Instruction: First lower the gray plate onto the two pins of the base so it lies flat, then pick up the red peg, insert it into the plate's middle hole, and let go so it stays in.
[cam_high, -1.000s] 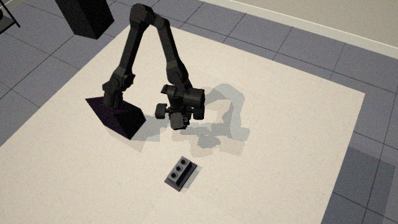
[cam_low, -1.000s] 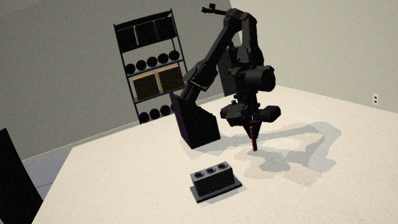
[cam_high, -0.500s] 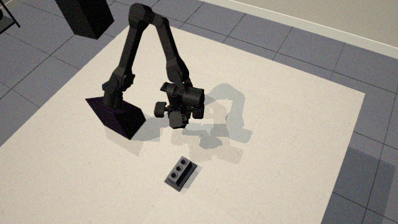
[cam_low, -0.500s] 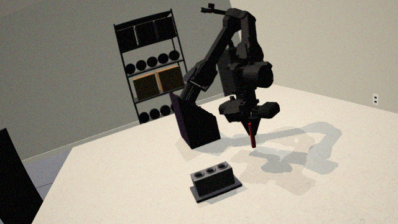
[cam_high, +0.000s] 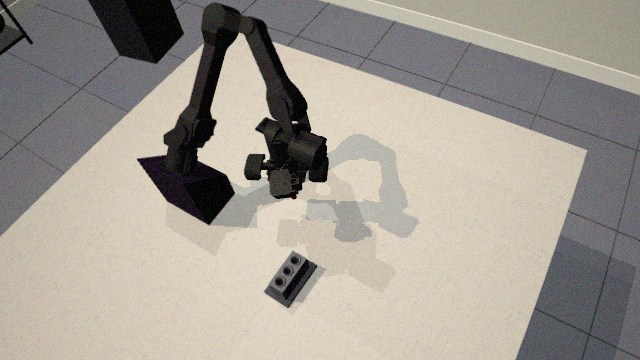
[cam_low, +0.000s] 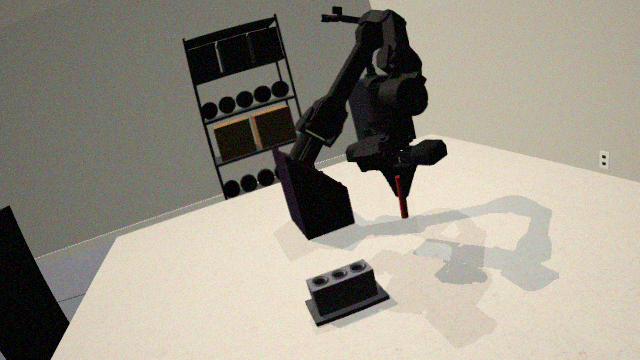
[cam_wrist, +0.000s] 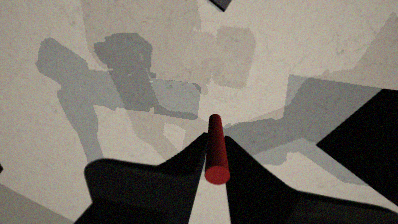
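My gripper tip is 70 mm short of the gray plate, 180 mm to the left of it and 50 mm above it. Round my gripper tip: red peg: right at my gripper tip; then base: 70 mm ahead, 180 mm to the right, 90 mm below.
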